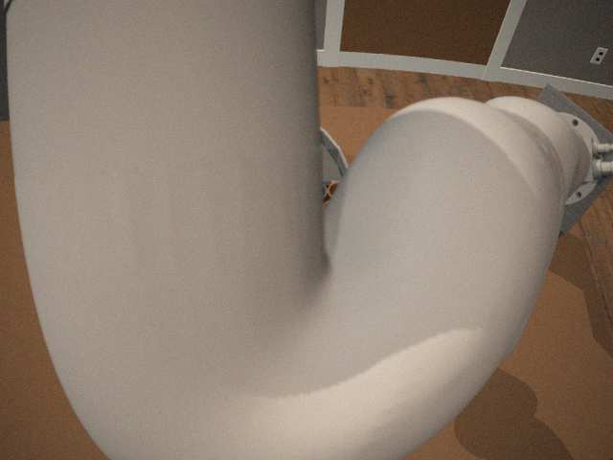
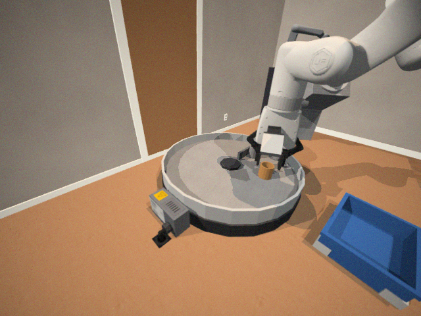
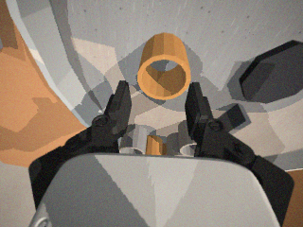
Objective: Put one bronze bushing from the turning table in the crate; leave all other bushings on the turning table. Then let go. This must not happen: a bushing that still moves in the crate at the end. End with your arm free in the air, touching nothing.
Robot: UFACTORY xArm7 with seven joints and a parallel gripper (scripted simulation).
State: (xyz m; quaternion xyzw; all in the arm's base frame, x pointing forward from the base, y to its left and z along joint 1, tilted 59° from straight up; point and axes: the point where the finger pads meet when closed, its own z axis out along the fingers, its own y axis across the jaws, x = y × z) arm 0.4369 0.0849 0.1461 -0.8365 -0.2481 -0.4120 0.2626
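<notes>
Now: the blue crate 25 cm to the left of my hand, 9 cm behind it and 7 cm below it.
</notes>
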